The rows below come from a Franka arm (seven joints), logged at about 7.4 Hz.
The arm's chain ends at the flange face. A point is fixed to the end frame.
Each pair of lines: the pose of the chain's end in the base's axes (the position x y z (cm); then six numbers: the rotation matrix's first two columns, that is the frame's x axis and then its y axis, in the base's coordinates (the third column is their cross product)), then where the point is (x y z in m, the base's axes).
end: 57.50, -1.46, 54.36, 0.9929, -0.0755, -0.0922, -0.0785, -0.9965, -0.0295
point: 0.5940 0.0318 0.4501
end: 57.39, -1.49, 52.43, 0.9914, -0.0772, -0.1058, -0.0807, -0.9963, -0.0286
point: 0.5917 0.0315 0.4306
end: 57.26, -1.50, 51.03, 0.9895, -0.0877, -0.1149, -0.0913, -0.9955, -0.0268
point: 0.5900 0.0311 0.4164
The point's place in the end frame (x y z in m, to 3 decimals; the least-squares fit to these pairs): 0.024 -0.045 0.093
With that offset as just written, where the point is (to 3 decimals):
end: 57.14, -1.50, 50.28, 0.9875, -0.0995, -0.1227, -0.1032, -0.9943, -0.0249
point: 0.589 0.031 0.409
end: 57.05, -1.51, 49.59, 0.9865, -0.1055, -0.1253, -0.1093, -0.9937, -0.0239
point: 0.588 0.031 0.402
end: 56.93, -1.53, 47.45, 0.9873, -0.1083, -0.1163, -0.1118, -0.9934, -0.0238
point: 0.588 0.030 0.380
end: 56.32, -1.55, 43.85, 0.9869, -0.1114, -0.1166, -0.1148, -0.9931, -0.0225
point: 0.582 0.030 0.344
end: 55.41, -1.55, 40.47, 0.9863, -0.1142, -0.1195, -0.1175, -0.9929, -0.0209
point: 0.572 0.030 0.310
